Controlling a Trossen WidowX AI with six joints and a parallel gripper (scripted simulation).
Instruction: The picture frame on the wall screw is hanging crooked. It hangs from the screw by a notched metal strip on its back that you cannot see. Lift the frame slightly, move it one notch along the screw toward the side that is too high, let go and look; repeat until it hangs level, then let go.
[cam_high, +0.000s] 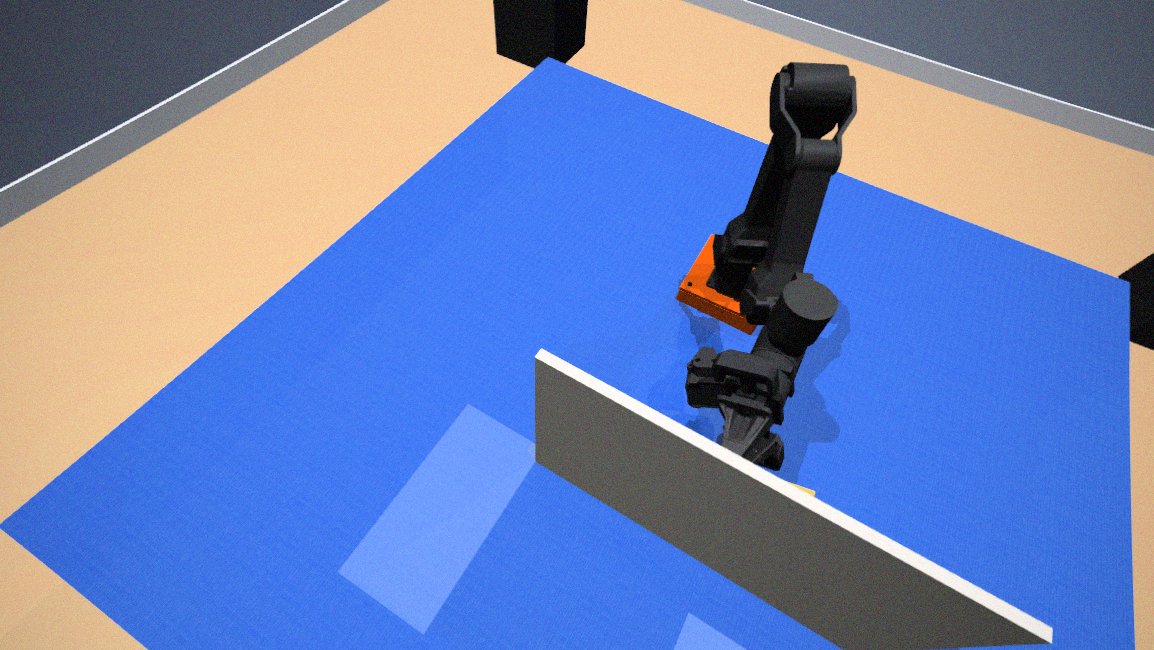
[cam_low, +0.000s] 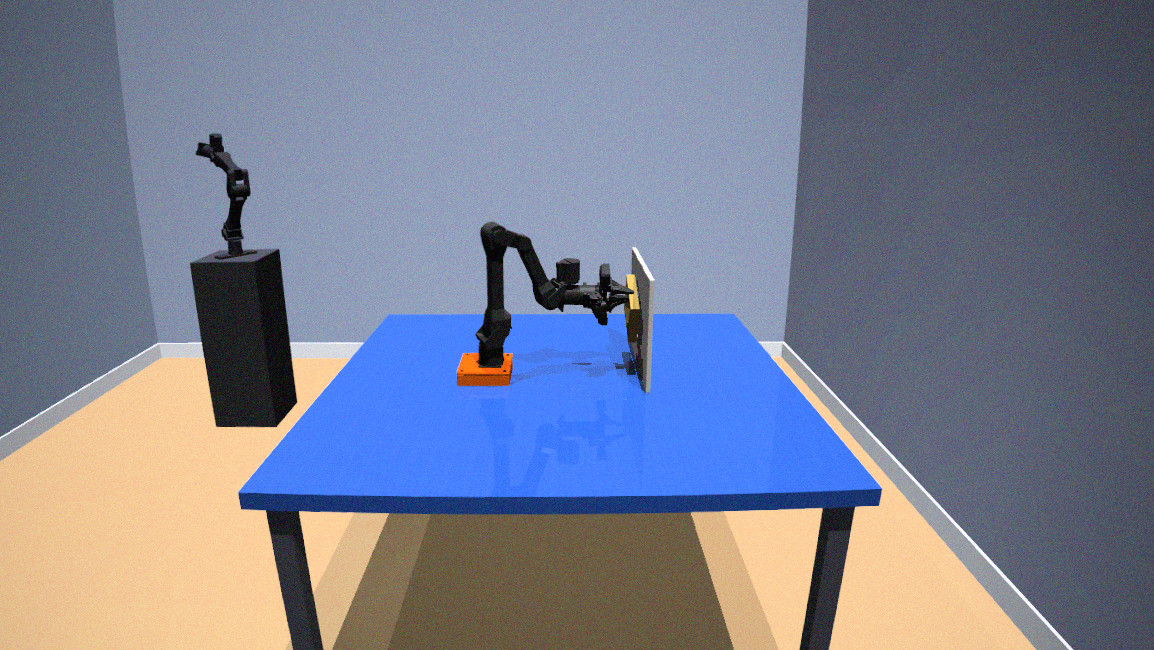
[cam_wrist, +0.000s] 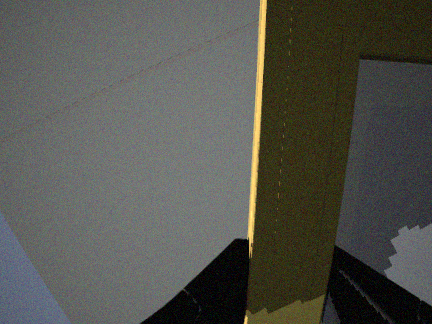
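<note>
Now: gripper tip 50 mm above the picture frame, 30 mm to the right of it and 10 mm short of it. From my gripper tip the other things lie so: wall panel 60 mm below, 20 mm ahead, 10 mm to the left.
</note>
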